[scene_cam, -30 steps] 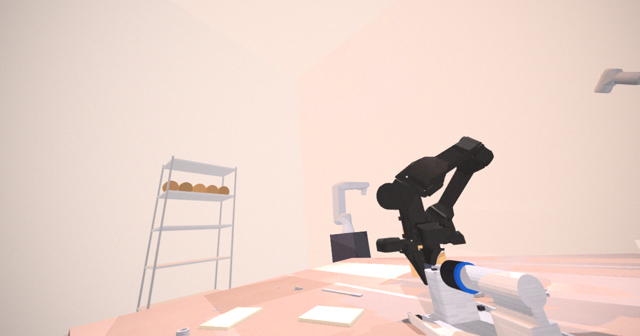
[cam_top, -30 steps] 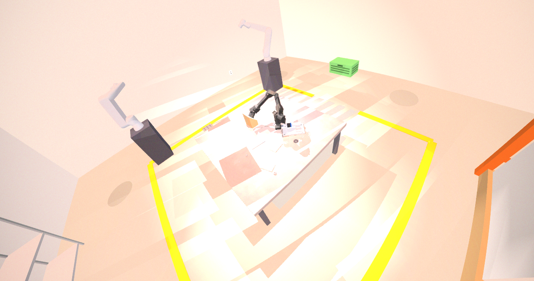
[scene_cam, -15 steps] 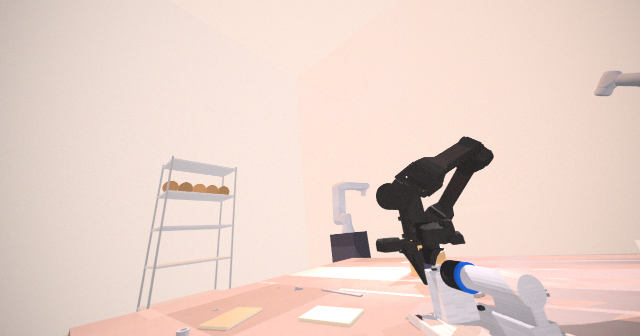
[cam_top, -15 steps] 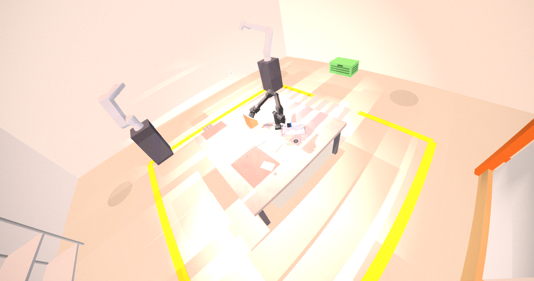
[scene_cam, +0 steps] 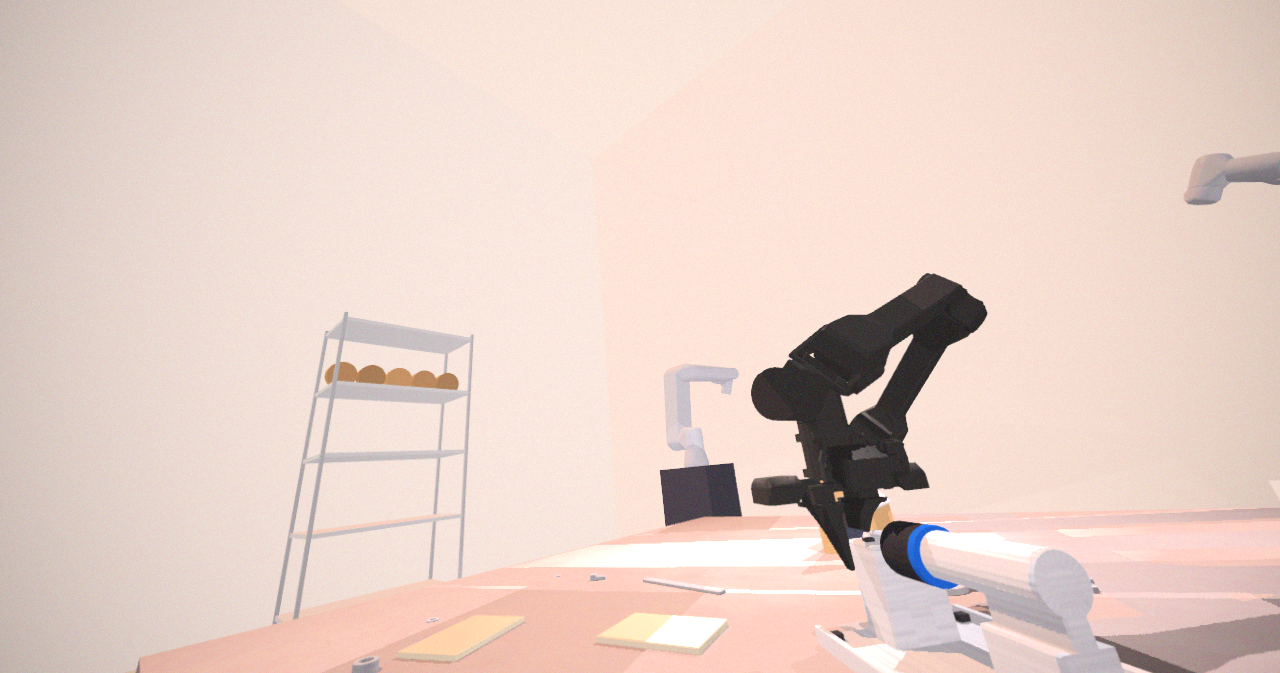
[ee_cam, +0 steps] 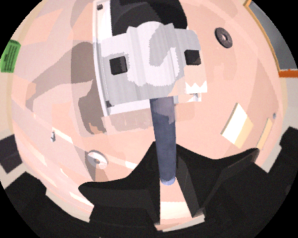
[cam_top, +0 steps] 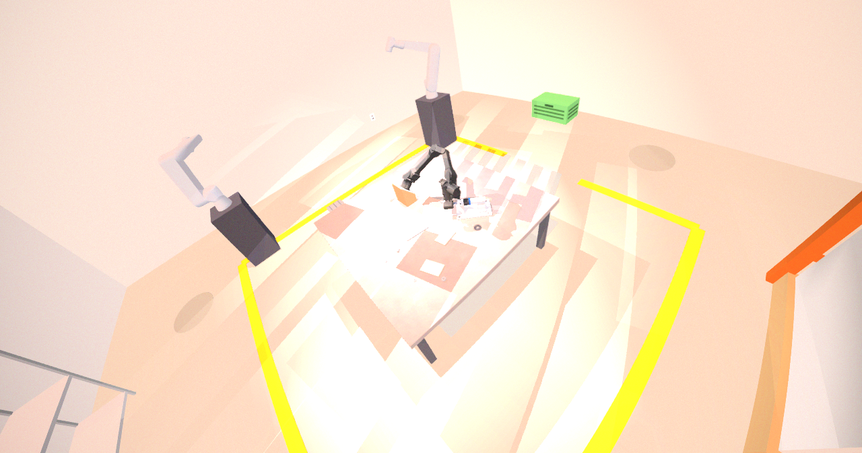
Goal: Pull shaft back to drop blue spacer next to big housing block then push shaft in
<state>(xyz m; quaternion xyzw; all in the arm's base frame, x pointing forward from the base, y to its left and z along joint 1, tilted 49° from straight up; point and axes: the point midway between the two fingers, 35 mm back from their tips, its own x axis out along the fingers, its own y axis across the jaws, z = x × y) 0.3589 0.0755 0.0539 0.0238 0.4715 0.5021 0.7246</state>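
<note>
My gripper tip is now 40 mm to the right of the grey-blue shaft, 40 mm short of it and 30 mm below it. From my gripper tip the other things lie so: black collar (70 mm to the left, 70 mm ahead, 30 mm above); then black sleeve (80 mm to the left, 80 mm ahead, 30 mm above); then blue spacer (90 mm to the left, 90 mm ahead, 30 mm above).
</note>
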